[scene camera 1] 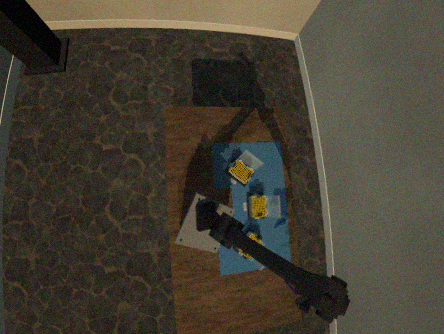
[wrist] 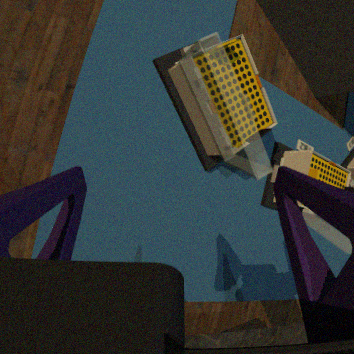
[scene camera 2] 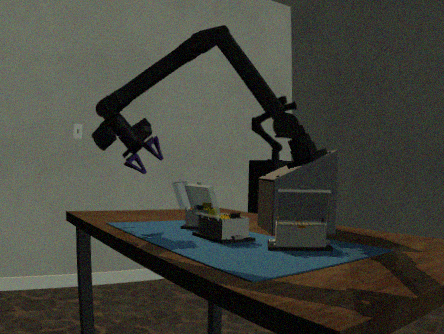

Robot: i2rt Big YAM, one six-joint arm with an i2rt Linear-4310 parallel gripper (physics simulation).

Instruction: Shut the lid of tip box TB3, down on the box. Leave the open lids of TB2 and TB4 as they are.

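Places are measured from the arm's base along level axes (x ahead, y left, z up), in millimetres.
Pixels of known places: gripper, fingertip midpoint: [wrist: 179, 176] [scene camera 2: 153, 166]; arm's base, link origin: [scene camera 1: 205, 215] [scene camera 2: 307, 160].
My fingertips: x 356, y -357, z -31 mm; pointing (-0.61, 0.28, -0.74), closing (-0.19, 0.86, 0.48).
Ahead of a thing's pixels: the offset from my fingertips to its top centre. "pt": to the spot under its first point. Level surfaces: height alone.
Three grey tip boxes with yellow racks stand on the blue mat, with clear lids open; I cannot read which is TB3. The first box [scene camera 1: 250, 246] [wrist: 235, 95] is partly under the arm in scene camera 1; its lid @[76 mm left, 73 mm back, 37 mm down] [scene camera 2: 180, 195] [wrist: 257, 157] stands up. The middle box @[338 mm left, 52 mm back, 125 mm down] [scene camera 1: 259, 206] [scene camera 2: 224, 229] [wrist: 295, 162] has its lid @[pt 332 mm left, 30 mm ahead, 96 mm down] [scene camera 1: 273, 206] [scene camera 2: 201, 194] raised. The third box @[541 mm left, 125 mm back, 125 mm down] [scene camera 1: 241, 171] [scene camera 2: 301, 235] has its lid [scene camera 1: 251, 160] [scene camera 2: 303, 204] upright. My gripper [scene camera 2: 153, 166] [wrist: 179, 176] is open and empty, high above the mat, apart from the boxes.
The blue mat @[191 mm down] [scene camera 1: 232, 262] [scene camera 2: 210, 255] [wrist: 135, 100] lies on the wooden table @[194 mm down] [scene camera 1: 195, 285] [wrist: 45, 75]. A grey sloped housing [scene camera 2: 312, 192] stands behind the third box in scene camera 2. A grey plate [scene camera 1: 195, 235] lies under the arm's base.
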